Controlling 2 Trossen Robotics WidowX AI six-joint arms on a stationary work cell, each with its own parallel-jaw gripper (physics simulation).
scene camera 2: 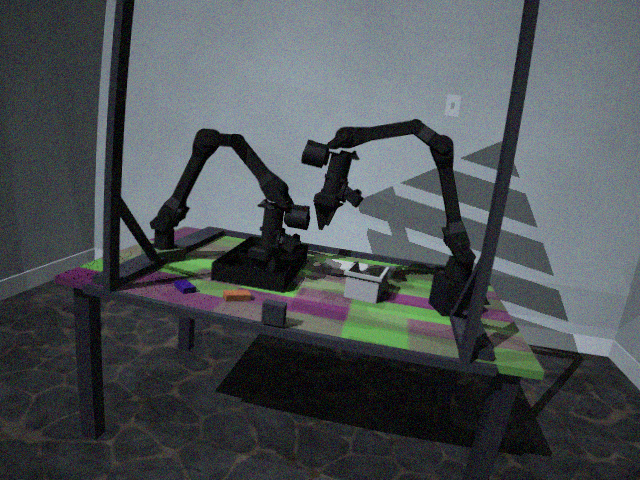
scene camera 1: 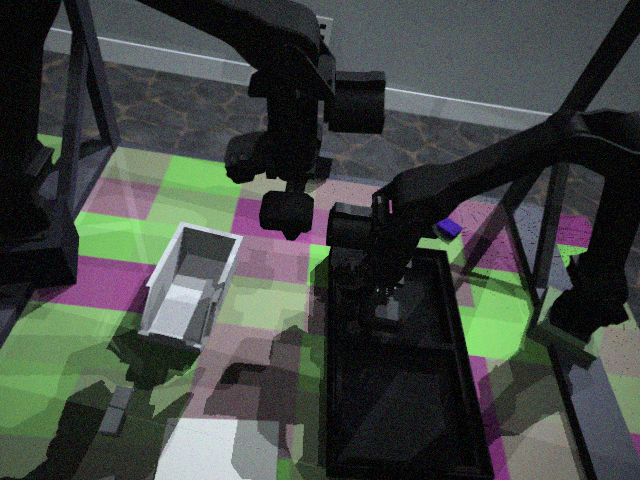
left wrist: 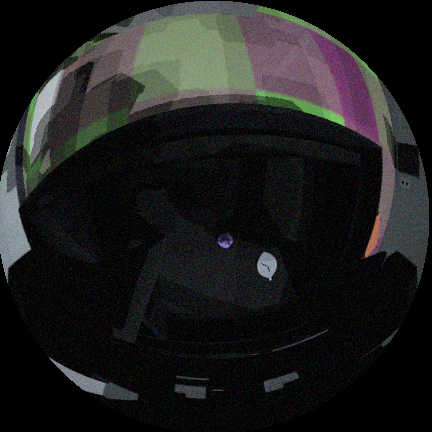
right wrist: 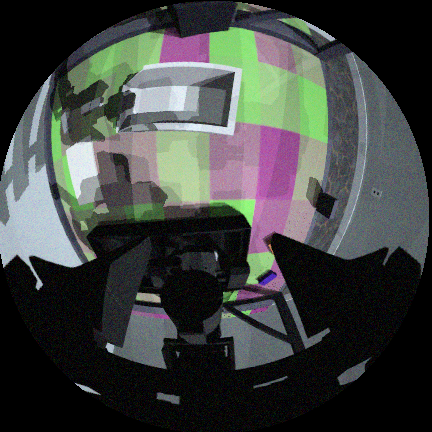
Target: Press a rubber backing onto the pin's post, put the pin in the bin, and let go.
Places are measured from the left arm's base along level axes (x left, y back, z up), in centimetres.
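Pixels of known places: left gripper, between the fingertips: (left wrist: 224, 243); right gripper, between the fingertips: (scene camera 2: 323, 227) (right wrist: 211, 241); left arm's base, origin of its link: (scene camera 2: 163, 246) (scene camera 1: 572, 319); right arm's base, origin of its link: (scene camera 2: 457, 279) (scene camera 1: 23, 225).
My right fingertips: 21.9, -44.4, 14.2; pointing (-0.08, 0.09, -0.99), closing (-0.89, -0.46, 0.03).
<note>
Ahead of a thing's pixels: the offset from my right fingertips to its top centre, as dx, dy, dz. "pt": to the spot under its first point.
In the left wrist view, a small round purple rubber backing @[-5.4, +14.2, -16.8] (left wrist: 225, 240) and a pale leaf-shaped pin @[-10.1, +15.2, -16.6] (left wrist: 266, 264) lie apart in the black tray @[+0.1, +21.2, -12.9] (scene camera 1: 466, 377) (scene camera 2: 242, 277) (left wrist: 240, 117) (right wrist: 170, 227); the left arm hides them in the right wrist view. My left gripper (scene camera 2: 263, 259) (left wrist: 224, 243) is open, low over the tray, with the backing in line between its fingertips and the pin to the right. My right gripper (scene camera 1: 292, 235) (scene camera 2: 322, 224) is open and empty, high between tray and bin. The pale grey bin @[pt +13.2, -13.9, -13.1] (scene camera 1: 163, 279) (scene camera 2: 361, 291) (right wrist: 233, 107) stands apart from the tray.
A blue block @[-31.9, +18.4, -16.5] (scene camera 1: 448, 228) (scene camera 2: 184, 286) (right wrist: 267, 278), an orange block @[-24.4, +6.4, -16.4] (scene camera 2: 237, 295) (left wrist: 373, 240) and an upright dark block @[-28.6, -10.6, -12.3] (scene camera 2: 274, 313) (right wrist: 326, 204) stand near one table edge. A small grey piece @[+30.2, -6.3, -16.8] (scene camera 1: 116, 410) and a white panel @[+27.6, +8.7, -17.5] (scene camera 1: 206, 449) lie opposite.
</note>
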